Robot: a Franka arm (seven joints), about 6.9 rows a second.
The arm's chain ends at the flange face. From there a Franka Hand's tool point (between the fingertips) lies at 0.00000 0.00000 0.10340 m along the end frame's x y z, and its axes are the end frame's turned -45 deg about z.
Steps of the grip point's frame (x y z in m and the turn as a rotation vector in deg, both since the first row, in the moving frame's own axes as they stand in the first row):
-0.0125 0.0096 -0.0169 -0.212 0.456 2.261
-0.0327 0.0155 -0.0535 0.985 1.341 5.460
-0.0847 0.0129 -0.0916 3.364 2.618 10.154
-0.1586 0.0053 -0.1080 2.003 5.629 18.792
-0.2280 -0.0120 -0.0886 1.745 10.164 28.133
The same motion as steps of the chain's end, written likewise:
-0.0029 0.0159 -0.0169 0.173 0.472 2.261
-0.0128 0.0370 -0.0535 1.645 0.252 5.460
-0.0505 0.0767 -0.0913 4.230 -0.528 10.154
-0.1145 0.1247 -0.1074 5.397 2.564 18.792
-0.1836 0.1647 -0.0870 8.421 5.953 28.133

